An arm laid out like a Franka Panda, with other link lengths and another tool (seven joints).
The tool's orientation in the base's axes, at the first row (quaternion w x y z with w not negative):
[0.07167 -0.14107 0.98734 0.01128]
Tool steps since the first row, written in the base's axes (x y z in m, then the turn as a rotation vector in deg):
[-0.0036 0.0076 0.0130 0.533 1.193 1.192]
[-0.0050 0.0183 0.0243 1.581 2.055 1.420]
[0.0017 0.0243 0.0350 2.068 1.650 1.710]
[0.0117 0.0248 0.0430 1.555 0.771 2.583]
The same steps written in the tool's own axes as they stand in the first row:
[-0.0006 0.0083 -0.0130 -1.009 0.998 -1.055]
[-0.0038 0.0190 -0.0240 -2.276 1.533 -1.099]
[-0.0134 0.0229 -0.0334 -2.669 1.008 -1.336]
[-0.0242 0.0206 -0.0399 -2.064 0.310 -2.308]

